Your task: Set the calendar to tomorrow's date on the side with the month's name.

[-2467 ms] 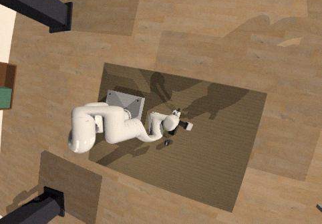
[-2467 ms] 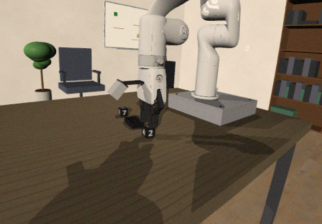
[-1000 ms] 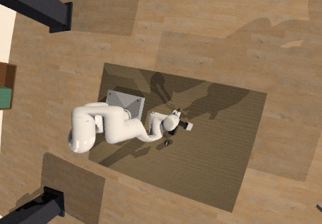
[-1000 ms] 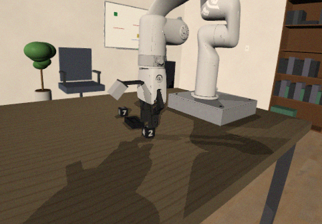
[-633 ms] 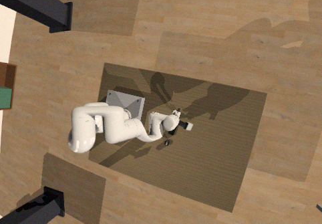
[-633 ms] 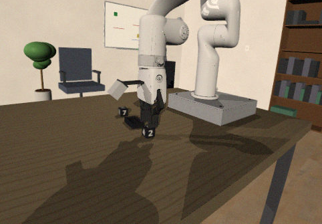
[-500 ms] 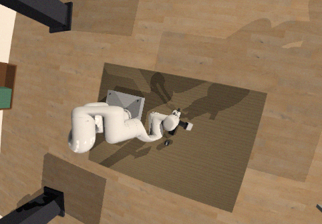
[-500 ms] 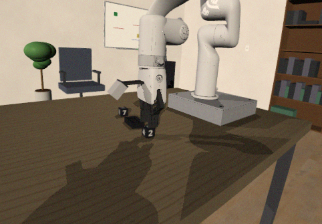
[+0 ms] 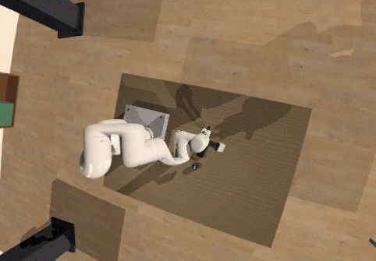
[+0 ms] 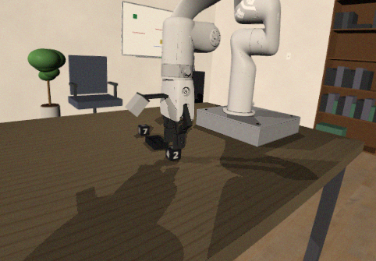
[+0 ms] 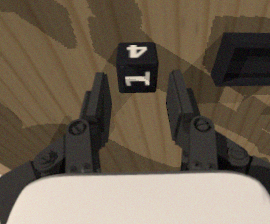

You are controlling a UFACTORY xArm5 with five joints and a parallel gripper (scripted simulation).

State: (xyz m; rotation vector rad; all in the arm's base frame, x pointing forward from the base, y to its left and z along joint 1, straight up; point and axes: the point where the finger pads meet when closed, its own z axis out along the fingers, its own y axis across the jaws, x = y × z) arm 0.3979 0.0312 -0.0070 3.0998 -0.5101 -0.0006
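Right now the dark calendar tray is 10 cm to the right of my hand, 5 cm below it and 3 cm behind it.
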